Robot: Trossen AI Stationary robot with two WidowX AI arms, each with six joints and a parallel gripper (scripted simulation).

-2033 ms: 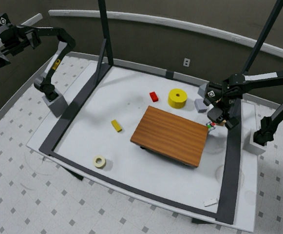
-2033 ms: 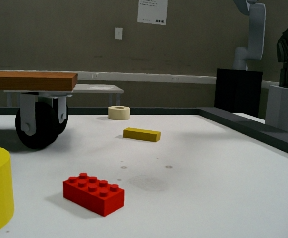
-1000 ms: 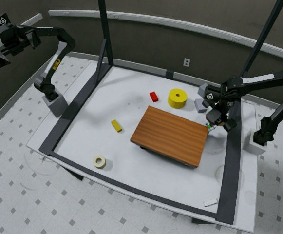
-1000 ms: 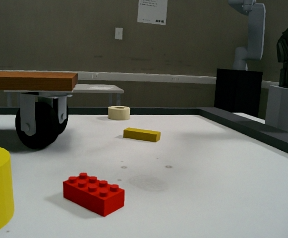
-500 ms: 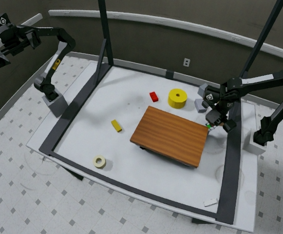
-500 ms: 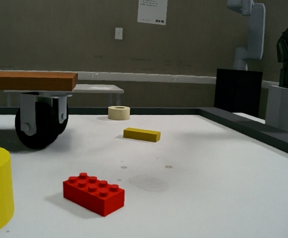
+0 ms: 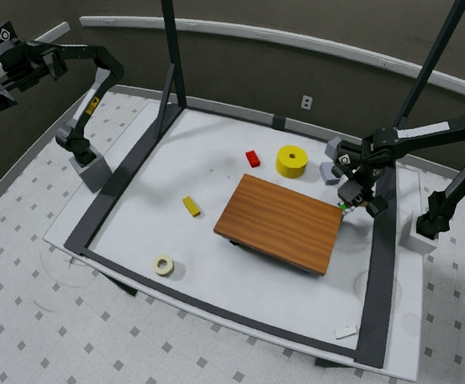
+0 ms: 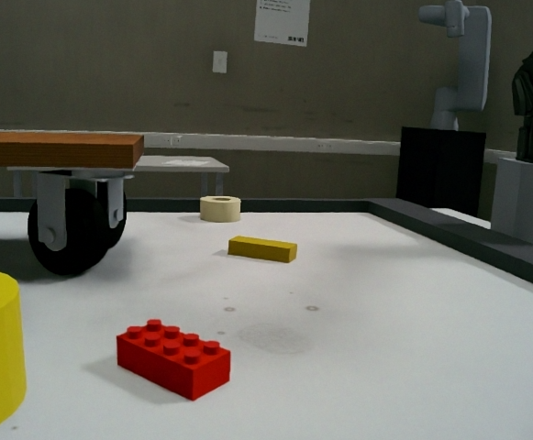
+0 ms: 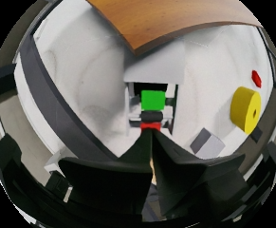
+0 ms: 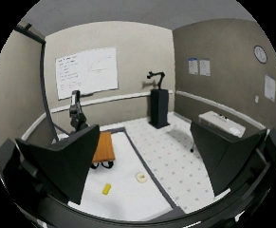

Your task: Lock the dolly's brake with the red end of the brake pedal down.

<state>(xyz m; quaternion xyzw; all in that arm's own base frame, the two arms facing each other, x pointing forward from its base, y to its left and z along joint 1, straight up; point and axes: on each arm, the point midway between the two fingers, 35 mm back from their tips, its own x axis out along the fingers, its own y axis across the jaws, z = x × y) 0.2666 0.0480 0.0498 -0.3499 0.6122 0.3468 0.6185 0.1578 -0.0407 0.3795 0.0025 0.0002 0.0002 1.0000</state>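
Now: left hand 10 mm short of the brake pedal, 10 mm to the left of it and 40 mm above it. Round my left hand: white piece 360 mm ahead, 30 mm to the left, 110 mm below; then grey block 170 mm behind, 50 mm to the right, 100 mm below; then tan block 100 mm behind, 70 mm to the left, 100 mm below.
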